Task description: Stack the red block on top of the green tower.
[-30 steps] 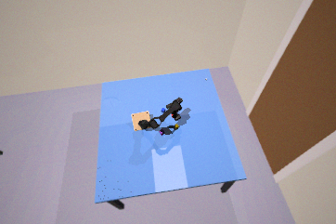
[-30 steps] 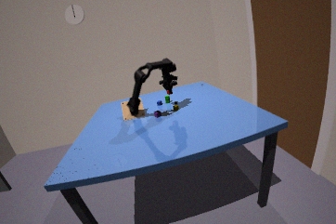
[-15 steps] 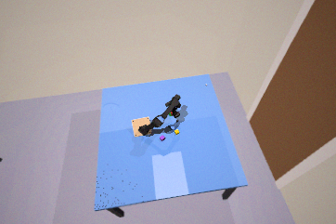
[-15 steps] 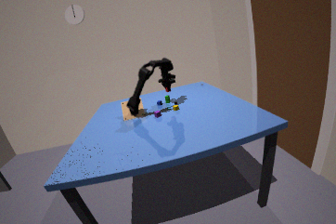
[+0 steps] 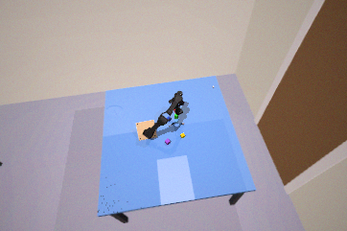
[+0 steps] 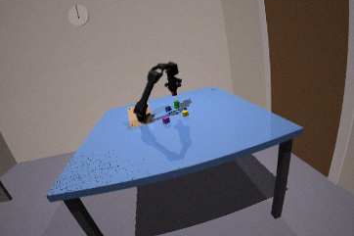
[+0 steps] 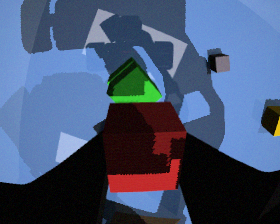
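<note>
The small dark cube is 5 cm ahead of my gripper tip, 9 cm to the right of it and 11 cm below it. The rest, counted from my gripper tip: purple block 14 cm behind, 25 cm to the right, 10 cm below; red block 1 cm above; yellow block 1 cm ahead, 22 cm to the right, 11 cm below.
</note>
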